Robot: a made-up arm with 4 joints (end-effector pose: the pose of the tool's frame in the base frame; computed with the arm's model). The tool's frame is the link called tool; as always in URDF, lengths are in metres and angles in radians.
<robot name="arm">
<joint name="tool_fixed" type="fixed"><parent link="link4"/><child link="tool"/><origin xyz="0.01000 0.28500 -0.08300"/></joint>
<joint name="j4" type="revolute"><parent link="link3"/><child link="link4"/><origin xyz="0.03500 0.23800 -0.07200"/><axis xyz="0 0 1"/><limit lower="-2.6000" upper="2.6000" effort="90" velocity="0.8"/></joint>
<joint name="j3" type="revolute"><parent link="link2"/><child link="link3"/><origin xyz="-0.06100 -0.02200 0.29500"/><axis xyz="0 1 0"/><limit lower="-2.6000" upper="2.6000" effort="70" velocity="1"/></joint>
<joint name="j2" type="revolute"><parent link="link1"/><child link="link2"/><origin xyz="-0.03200 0.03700 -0.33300"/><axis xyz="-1 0 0"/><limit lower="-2.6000" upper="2.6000" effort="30" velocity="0.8"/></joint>
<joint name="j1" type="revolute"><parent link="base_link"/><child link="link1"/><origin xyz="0.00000 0.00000 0.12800"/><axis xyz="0 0 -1"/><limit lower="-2.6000" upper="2.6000" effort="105" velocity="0.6"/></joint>
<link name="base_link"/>
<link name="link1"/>
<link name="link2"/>
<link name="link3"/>
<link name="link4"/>
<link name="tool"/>
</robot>
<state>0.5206 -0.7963 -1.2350 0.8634</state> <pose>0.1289 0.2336 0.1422 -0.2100 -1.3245 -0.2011</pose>
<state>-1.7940 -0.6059 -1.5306 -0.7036</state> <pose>-0.1076 0.0484 0.4619 1.5514 -0.0115 0.4022</pose>
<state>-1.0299 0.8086 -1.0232 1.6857</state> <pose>-0.1936 0.0108 -0.3438 1.4582 0.9800 -2.5590</pose>
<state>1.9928 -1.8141 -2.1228 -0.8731</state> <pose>-0.5415 0.3497 0.0310 -0.0909 1.5049 0.8943</pose>
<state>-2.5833 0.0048 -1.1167 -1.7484</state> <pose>-0.2594 -0.0682 0.3032 0.9524 0.6393 0.7470</pose>
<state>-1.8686 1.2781 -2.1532 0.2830</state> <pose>-0.5089 -0.0979 -0.5752 -0.8167 1.8690 -1.5661</pose>
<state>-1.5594 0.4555 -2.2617 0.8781</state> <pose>-0.5126 0.1457 -0.1530 -0.6213 2.6299 -1.4016</pose>
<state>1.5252 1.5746 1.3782 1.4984</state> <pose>0.5314 0.3173 -0.4535 0.9888 1.3612 -1.0887</pose>
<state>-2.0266 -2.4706 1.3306 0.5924</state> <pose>0.6151 -0.0004 -0.2105 -1.0328 -1.5537 -0.9709</pose>
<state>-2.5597 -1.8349 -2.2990 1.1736</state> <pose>0.0069 0.3229 0.0585 1.3889 -0.5040 1.0322</pose>
